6 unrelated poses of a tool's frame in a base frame.
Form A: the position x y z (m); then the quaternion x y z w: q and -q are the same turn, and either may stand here.
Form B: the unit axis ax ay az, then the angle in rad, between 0 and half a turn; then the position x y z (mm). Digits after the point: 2 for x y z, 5 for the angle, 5 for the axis.
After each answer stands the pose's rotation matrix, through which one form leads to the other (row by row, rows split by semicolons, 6 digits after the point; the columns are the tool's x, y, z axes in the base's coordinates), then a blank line. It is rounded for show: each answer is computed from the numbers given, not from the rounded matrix.
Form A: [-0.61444 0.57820 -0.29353 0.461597 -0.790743 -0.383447 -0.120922]
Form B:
[-0.46501 0.79659 0.38628 2.89916 -614.44 578.20 -293.53]
-0.544612 -0.822744 -0.162760; -0.637275 0.279793 0.718051; -0.545232 0.494782 -0.676693

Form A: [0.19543 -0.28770 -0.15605 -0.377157 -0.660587 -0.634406 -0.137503]
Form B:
[0.38077 0.66692 0.64049 2.86571 195.43 -287.70 -156.05]
-0.677691 0.323824 0.660206; 0.672755 -0.089436 0.734440; 0.296876 0.941881 -0.157244

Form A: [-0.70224 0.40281 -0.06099 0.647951 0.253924 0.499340 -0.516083]
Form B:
[-0.75648 -0.29645 -0.58297 2.05705 -702.24 402.81 -60.99]
0.372364 0.844462 0.385004; -0.186341 -0.338362 0.922382; 0.909187 -0.415204 0.031364

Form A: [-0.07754 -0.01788 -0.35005 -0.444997 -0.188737 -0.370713 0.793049]
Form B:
[-0.73051 -0.30983 -0.60857 1.30999 -77.54 -17.88 -350.05]
0.653900 0.755963 0.030577; -0.420013 0.329098 0.845744; 0.629288 -0.565875 0.532711

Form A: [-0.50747 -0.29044 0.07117 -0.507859 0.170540 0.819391 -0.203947]
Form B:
[0.51876 -0.17420 -0.83698 2.73082 -507.47 -290.44 71.17]
-0.400970 0.161004 -0.901832; -0.507445 -0.858644 0.072325; -0.762707 0.486630 0.425991

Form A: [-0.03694 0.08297 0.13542 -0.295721 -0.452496 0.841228 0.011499]
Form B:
[-0.29574 -0.45253 0.84128 3.11859 -36.94 82.97 135.42]
-0.824834 0.248278 -0.507944; 0.286972 -0.590230 -0.754503; -0.487131 -0.768105 0.415593

